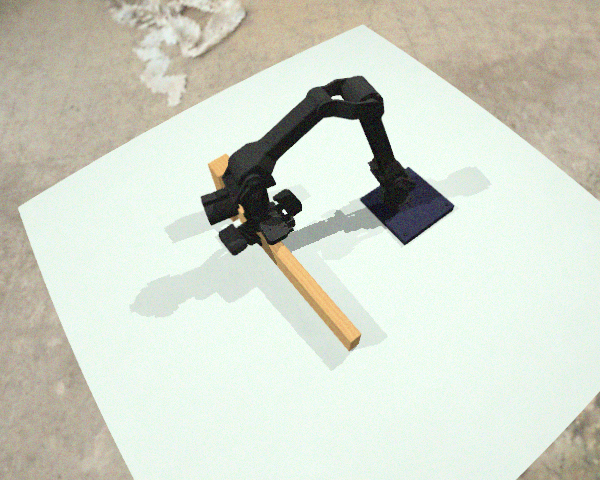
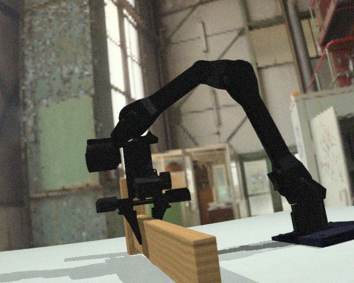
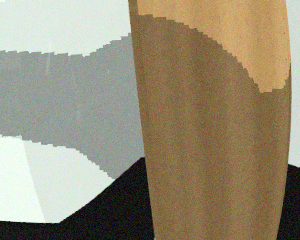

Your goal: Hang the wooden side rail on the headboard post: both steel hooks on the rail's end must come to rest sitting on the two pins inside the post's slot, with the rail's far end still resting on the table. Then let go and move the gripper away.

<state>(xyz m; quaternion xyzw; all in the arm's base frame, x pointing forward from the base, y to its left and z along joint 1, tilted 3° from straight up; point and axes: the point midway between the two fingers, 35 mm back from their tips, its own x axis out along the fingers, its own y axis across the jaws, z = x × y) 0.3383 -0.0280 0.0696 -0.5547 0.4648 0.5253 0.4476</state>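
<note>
Now: the wooden headboard post 20 mm ahead of my gripper tip, 140 mm to the right of it and 40 mm above it.
</note>
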